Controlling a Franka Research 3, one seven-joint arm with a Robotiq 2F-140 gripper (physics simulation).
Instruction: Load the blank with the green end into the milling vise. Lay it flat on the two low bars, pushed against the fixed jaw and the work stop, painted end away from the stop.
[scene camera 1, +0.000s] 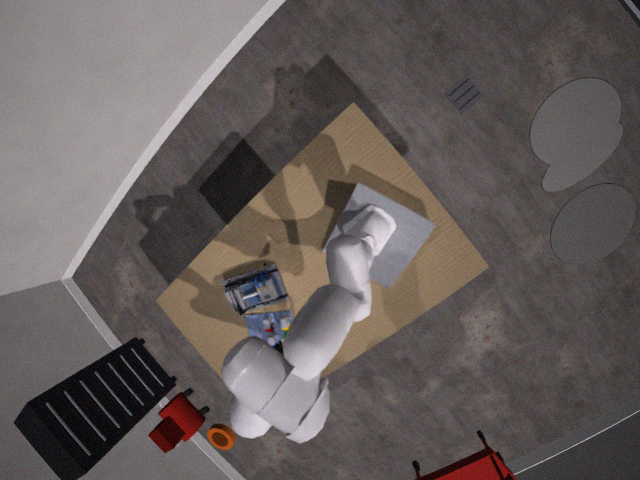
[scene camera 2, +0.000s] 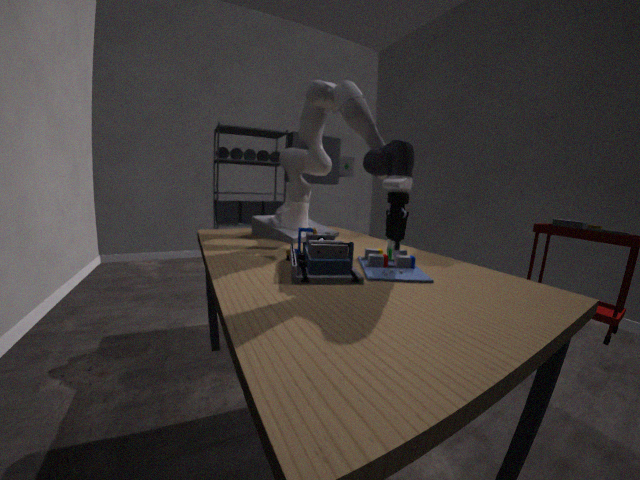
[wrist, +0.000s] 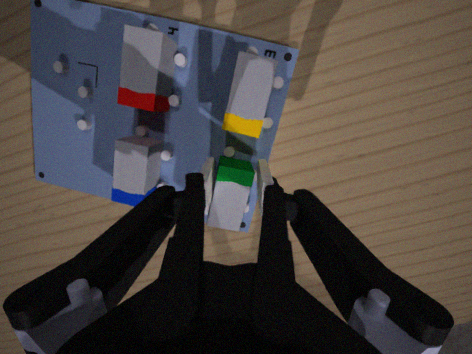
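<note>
The green-ended blank (wrist: 229, 202) lies in a slot of the blue tray (wrist: 107, 160) (scene camera 2: 398, 276), its green end toward the tray's middle in the wrist view. The green end (scene camera 2: 390, 253) also shows in scene camera 2. My gripper (wrist: 236, 171) is down at this blank. Its fingers stand narrowly open, one on each side near the green end, with a thin gap showing beside each pad, so I see no firm grip. Scene camera 1 hides the gripper under the arm. The milling vise (scene camera 1: 255, 290) (scene camera 2: 328, 260) stands beside the tray; its bars are not clear.
The yellow-ended blank (wrist: 250, 90) lies in line beyond the green end. The red-ended blank (wrist: 145, 65) and blue-ended blank (wrist: 135, 167) lie on the other side. Short pegs surround the blanks. The robot's grey base plate (scene camera 1: 408, 232) is on the wooden table (scene camera 1: 454, 258).
</note>
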